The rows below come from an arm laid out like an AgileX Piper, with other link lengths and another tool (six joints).
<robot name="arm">
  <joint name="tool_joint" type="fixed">
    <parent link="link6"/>
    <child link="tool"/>
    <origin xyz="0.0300 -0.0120 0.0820" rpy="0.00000 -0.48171 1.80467"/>
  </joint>
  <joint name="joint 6" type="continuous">
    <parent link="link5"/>
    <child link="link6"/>
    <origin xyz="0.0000 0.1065 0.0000" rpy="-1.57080 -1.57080 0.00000"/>
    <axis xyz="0 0 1"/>
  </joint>
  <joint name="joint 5" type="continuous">
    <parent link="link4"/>
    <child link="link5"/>
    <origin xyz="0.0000 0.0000 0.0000" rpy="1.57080 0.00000 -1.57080"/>
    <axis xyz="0 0 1"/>
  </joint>
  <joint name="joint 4" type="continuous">
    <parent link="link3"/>
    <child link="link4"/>
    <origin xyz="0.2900 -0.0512 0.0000" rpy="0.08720 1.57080 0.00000"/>
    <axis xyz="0 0 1"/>
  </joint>
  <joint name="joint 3" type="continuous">
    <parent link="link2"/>
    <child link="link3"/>
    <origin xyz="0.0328 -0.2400 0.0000" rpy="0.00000 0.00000 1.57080"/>
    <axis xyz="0 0 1"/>
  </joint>
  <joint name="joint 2" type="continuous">
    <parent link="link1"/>
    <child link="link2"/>
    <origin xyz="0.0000 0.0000 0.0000" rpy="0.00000 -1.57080 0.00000"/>
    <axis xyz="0 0 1"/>
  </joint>
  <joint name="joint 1" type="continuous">
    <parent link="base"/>
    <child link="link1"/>
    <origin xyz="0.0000 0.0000 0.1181" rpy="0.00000 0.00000 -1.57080"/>
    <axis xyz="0 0 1"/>
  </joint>
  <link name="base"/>
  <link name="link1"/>
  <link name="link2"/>
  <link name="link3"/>
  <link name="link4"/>
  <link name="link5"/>
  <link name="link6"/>
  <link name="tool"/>
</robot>
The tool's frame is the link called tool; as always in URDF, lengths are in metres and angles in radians. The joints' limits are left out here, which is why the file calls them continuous.
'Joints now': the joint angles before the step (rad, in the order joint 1, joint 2, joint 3, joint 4, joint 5, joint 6). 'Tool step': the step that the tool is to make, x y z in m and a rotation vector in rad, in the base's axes. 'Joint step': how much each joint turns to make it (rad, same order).
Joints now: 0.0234 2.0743 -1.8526 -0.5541 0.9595 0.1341
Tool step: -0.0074 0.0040 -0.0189 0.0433 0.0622 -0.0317
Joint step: -0.0022 0.0268 0.0004 0.0470 0.0409 0.0027
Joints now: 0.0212 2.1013 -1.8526 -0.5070 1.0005 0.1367
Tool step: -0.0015 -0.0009 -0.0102 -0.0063 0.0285 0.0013
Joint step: 0.0001 0.0201 -0.0011 -0.0027 0.0083 -0.0059
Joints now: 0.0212 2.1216 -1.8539 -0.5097 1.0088 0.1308
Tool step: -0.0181 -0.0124 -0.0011 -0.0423 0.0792 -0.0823
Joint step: -0.0011 0.0014 -0.0051 -0.0436 0.1164 0.0373
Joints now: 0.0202 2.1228 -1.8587 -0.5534 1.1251 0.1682
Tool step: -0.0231 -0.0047 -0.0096 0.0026 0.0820 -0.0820
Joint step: -0.0047 -0.0134 0.0423 0.0033 0.0845 0.0393
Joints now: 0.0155 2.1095 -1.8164 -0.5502 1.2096 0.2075
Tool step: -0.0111 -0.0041 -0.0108 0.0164 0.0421 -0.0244
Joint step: -0.0146 -0.0041 0.0364 0.0185 0.0113 0.0001
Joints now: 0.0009 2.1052 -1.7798 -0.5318 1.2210 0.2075
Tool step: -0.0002 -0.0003 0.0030 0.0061 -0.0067 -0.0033
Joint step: -0.0030 -0.0079 0.0008 0.0064 -0.0002 -0.0013
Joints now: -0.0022 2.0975 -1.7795 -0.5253 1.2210 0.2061
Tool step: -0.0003 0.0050 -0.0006 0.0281 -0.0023 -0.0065
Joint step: 0.0001 -0.0022 -0.0002 0.0289 0.0002 -0.0001
